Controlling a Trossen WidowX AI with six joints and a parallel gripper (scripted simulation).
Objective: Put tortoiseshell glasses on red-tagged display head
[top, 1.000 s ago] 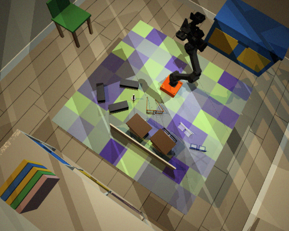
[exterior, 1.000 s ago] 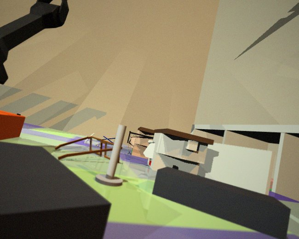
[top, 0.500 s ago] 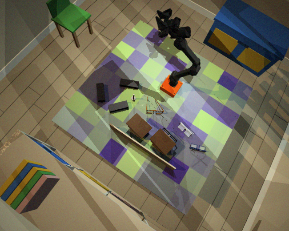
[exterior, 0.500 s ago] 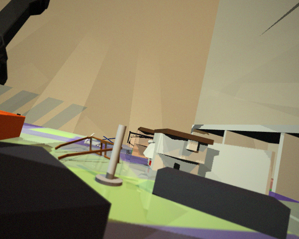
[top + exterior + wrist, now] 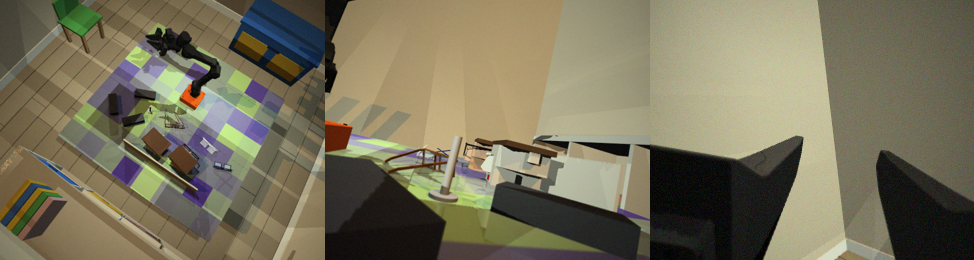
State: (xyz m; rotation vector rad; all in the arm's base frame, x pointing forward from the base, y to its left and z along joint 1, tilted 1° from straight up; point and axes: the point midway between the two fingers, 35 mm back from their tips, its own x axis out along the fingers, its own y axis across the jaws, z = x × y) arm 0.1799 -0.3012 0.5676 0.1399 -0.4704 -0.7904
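The thin pale post stand is 610 mm below my gripper tip, 130 mm to the left of it and 100 mm ahead of it. From my gripper tip the other things lie so: long plank: 580 mm below, 430 mm to the left, 400 mm ahead.
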